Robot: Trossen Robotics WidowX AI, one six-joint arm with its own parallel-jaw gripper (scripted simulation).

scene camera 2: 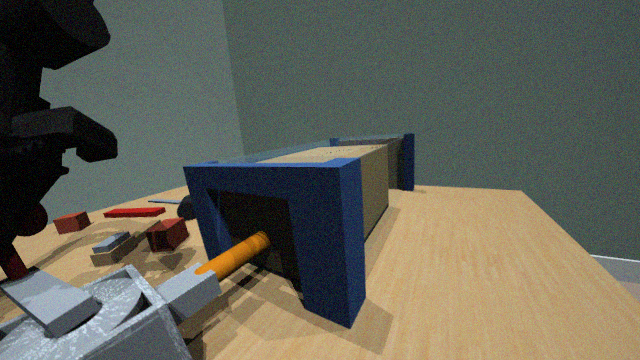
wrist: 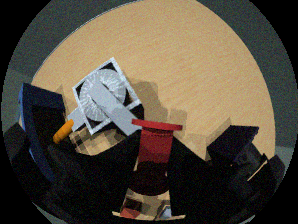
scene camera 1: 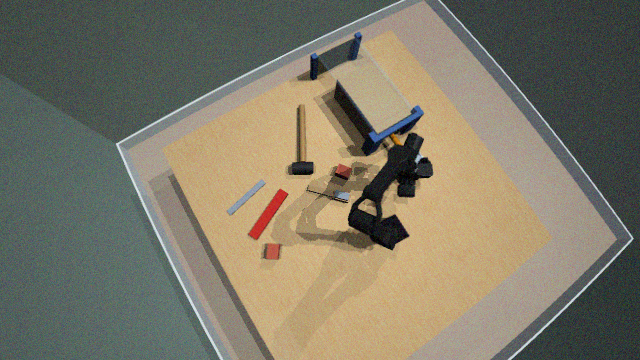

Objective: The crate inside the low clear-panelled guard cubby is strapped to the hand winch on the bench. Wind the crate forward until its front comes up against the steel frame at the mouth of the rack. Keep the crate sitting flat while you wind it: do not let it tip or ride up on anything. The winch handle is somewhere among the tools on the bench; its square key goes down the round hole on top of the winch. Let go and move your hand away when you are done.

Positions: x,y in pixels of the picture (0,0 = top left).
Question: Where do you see a grey winch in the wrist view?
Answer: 109,74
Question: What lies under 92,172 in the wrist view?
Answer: My gripper.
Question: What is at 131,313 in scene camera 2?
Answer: A grey winch.
